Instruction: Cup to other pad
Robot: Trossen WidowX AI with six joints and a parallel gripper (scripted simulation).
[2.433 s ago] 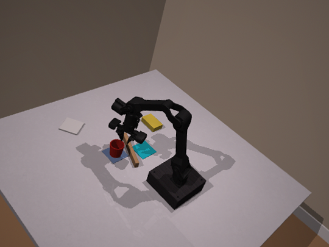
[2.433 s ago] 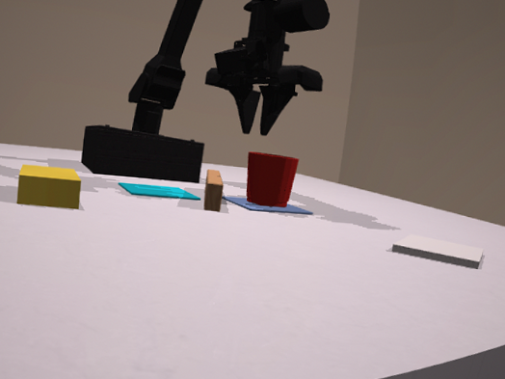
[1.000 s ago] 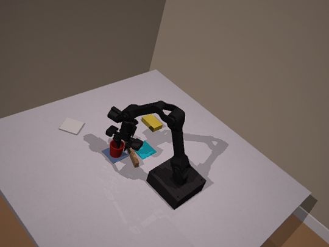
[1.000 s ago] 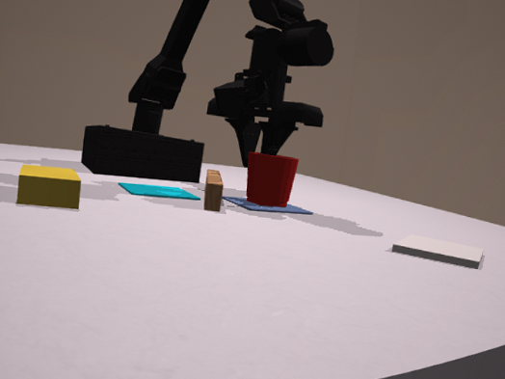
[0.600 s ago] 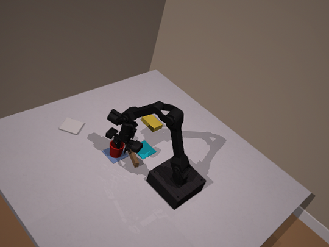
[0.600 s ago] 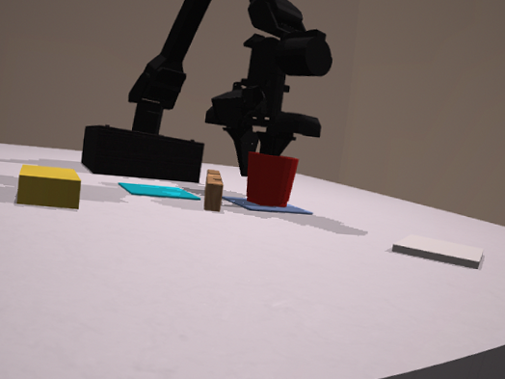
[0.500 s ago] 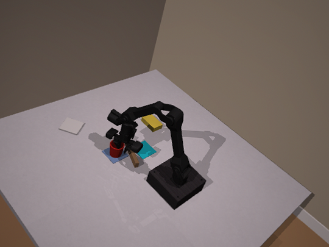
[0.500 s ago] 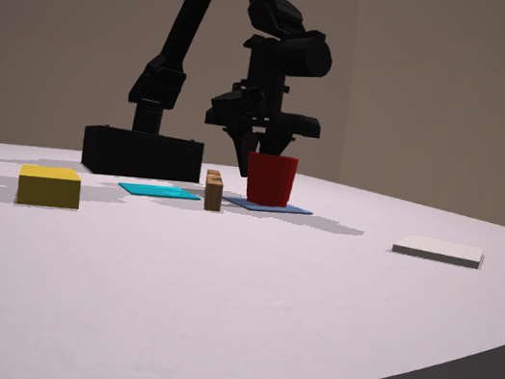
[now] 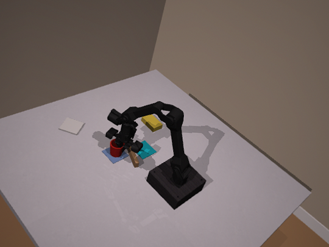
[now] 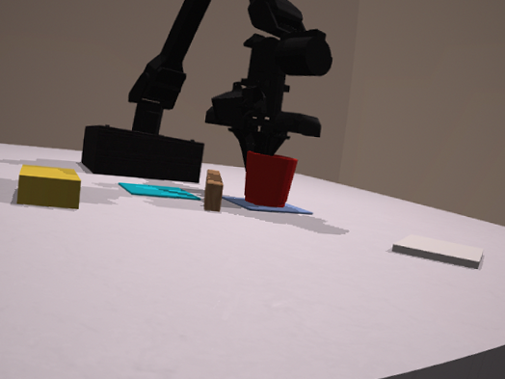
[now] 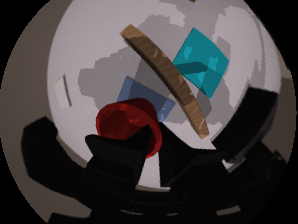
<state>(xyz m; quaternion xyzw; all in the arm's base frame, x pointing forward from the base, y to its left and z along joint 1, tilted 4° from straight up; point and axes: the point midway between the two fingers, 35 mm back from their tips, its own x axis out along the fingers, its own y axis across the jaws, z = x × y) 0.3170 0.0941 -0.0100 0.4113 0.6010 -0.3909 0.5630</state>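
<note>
Now: the wooden bar 6 cm to the right of my gripper tip and 3 cm below it. The rest, counted from my gripper tip: yellow block (31 cm to the right, 10 cm ahead, 2 cm below); red cup (3 cm ahead, 1 cm to the left); white slab (31 cm ahead, 10 cm to the left, 3 cm below).
</note>
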